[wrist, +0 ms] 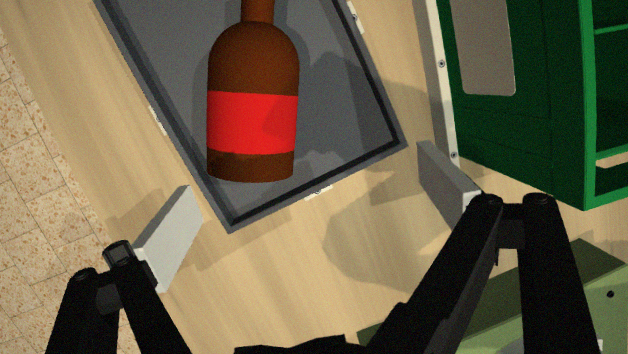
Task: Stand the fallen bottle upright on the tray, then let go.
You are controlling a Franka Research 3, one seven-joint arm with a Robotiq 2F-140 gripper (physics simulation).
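Observation:
A brown bottle (252,120) with a red label lies on its side in the dark grey tray (345,85). Its neck points to the top of the view, where its end is cut off, and its base is near the tray's lower corner. My gripper (304,183) is wide open with nothing between its fingers. The fingers stand apart to the lower left and lower right of the bottle's base, and the bottle is not touched by either pad. The far end of the tray is out of view.
A green divided crate (530,125) stands at the right, with a pale strip (445,82) along its near side. A light green container (607,312) shows at the lower right, partly behind the right finger. Tiled floor (30,200) lies past the wooden table's left edge.

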